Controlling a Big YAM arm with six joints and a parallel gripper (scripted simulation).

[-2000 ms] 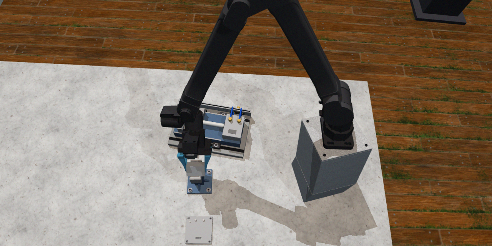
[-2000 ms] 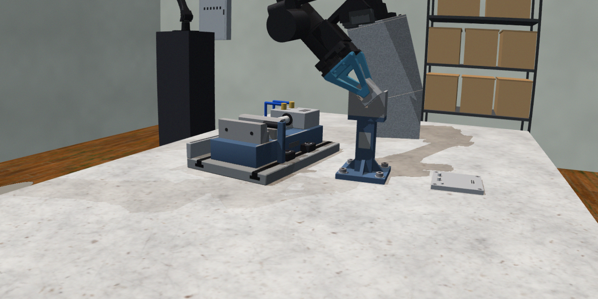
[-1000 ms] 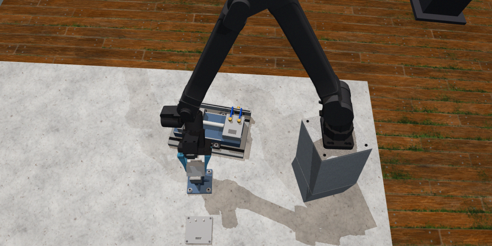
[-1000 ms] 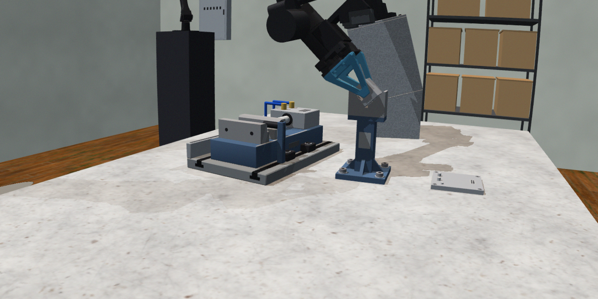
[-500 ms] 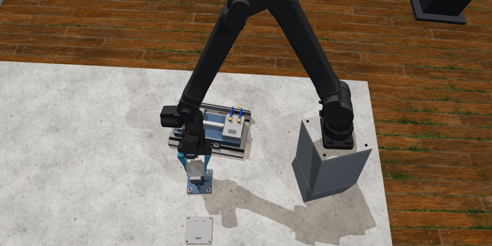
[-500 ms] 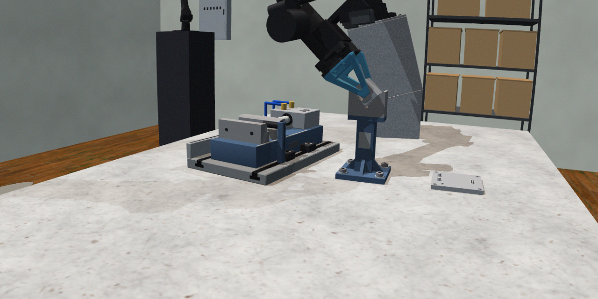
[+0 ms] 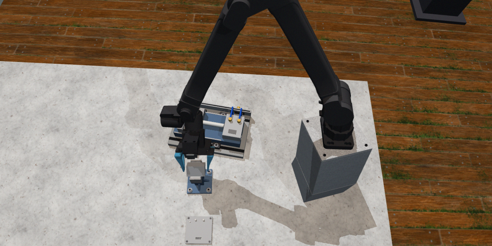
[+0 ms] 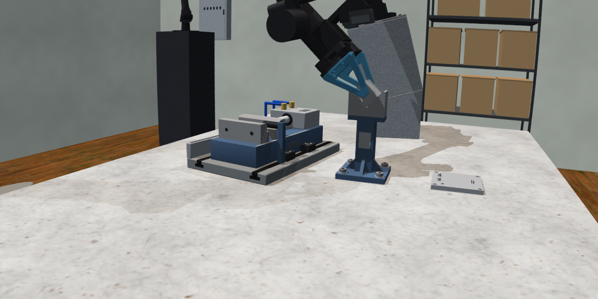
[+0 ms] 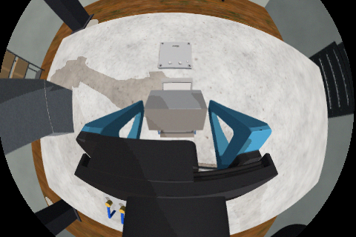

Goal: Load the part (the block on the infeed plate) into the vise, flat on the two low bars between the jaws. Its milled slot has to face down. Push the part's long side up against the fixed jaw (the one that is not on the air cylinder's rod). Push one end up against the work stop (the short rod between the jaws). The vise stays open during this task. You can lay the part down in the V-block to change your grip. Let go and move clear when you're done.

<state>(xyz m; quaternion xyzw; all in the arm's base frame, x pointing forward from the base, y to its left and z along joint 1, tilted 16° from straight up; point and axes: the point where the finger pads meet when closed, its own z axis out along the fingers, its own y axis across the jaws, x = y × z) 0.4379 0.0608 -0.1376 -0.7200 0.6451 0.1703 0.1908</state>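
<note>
The grey part lies 10 mm below my hand. Also, from my hand: V-block post: 100 mm below; work stop: 170 mm to the right, 70 mm below, 60 mm ahead; blue work-stop post: 140 mm to the right, 100 mm below, 60 mm ahead.
</note>
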